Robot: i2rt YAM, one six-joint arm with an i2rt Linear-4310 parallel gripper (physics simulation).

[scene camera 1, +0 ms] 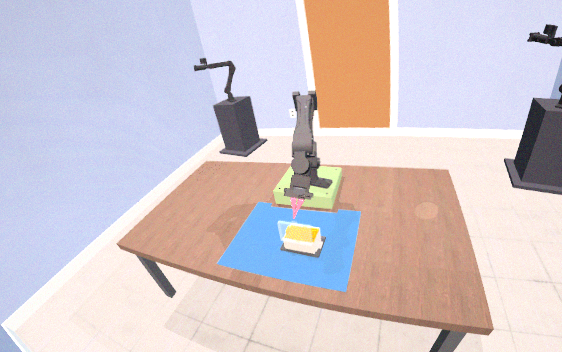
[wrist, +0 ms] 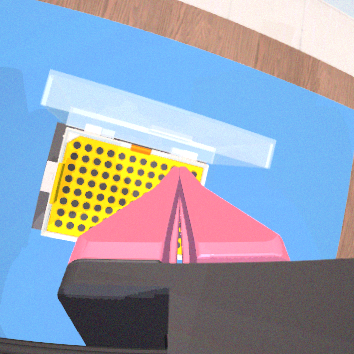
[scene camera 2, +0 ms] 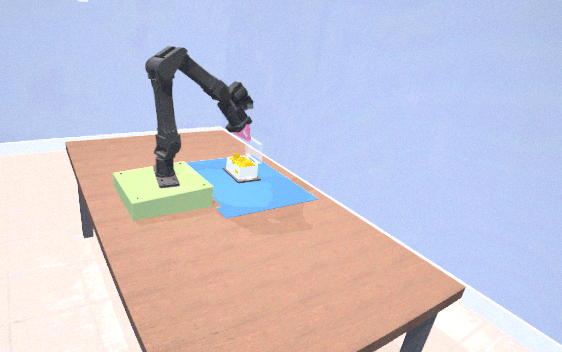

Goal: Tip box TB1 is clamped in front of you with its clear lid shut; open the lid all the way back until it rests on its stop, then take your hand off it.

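Frame: origin at the arm's base, x ahead, y left, z up, level; metres.
Seen in the pictures: gripper, fingertip midpoint: (scene camera 1: 293,218) (wrist: 179,177) (scene camera 2: 250,140); arm's base, origin of the base link: (scene camera 1: 311,181) (scene camera 2: 165,176).
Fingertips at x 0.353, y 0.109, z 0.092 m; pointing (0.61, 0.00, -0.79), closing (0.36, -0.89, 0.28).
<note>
Offsets run from my fingertips to a thing's top centre. "*": to the spot under its first point. Level surfaces: height alone.
Tip box TB1 (scene camera 1: 302,245) (scene camera 2: 241,171) (wrist: 60,235) is a white box with a yellow perforated rack (scene camera 1: 300,232) (wrist: 92,182), clamped on a dark base {* 0.144 m down, 0.011 m ahead, 0.071 m left} (scene camera 1: 314,253) (wrist: 40,212). Its clear lid {0.006 m up, 0.026 m ahead, 0.014 m left} (scene camera 1: 282,231) (scene camera 2: 254,150) (wrist: 160,120) stands raised, roughly upright, at the side away from the arm's base, and the rack is uncovered. My gripper (scene camera 1: 294,217) (scene camera 2: 247,139) (wrist: 179,177) is shut with nothing between its pink fingertips. The tips are above the box on the arm's side of the lid; whether they touch the lid is unclear.
The box stands on a blue mat {0.153 m down} (scene camera 1: 250,245) (scene camera 2: 290,192) (wrist: 280,215) on the wooden table {0.156 m down} (scene camera 1: 410,260) (scene camera 2: 300,265). The arm is mounted on a green block (scene camera 1: 310,199) (scene camera 2: 170,202) behind the mat. Other arms on dark pedestals (scene camera 1: 237,125) stand beyond the table.
</note>
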